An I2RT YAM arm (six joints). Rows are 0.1 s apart.
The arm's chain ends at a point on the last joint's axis. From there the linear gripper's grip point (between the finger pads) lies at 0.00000 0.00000 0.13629 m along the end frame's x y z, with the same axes.
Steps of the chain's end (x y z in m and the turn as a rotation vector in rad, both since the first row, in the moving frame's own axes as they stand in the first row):
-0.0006 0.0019 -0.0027 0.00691 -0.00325 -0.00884
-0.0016 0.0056 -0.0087 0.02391 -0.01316 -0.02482
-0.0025 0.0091 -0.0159 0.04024 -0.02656 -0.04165
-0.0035 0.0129 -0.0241 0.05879 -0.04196 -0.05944
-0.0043 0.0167 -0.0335 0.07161 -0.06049 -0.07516
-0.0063 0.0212 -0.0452 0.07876 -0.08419 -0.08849
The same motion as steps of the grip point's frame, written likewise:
-0.0010 0.0010 -0.0027 0.00691 -0.00325 -0.00884
-0.0034 0.0024 -0.0088 0.02391 -0.01316 -0.02482
-0.0062 0.0037 -0.0161 0.04024 -0.02656 -0.04165
-0.0094 0.0051 -0.0245 0.05879 -0.04196 -0.05944
-0.0129 0.0073 -0.0341 0.07161 -0.06049 -0.07516
-0.0182 0.0110 -0.0461 0.07876 -0.08419 -0.08849

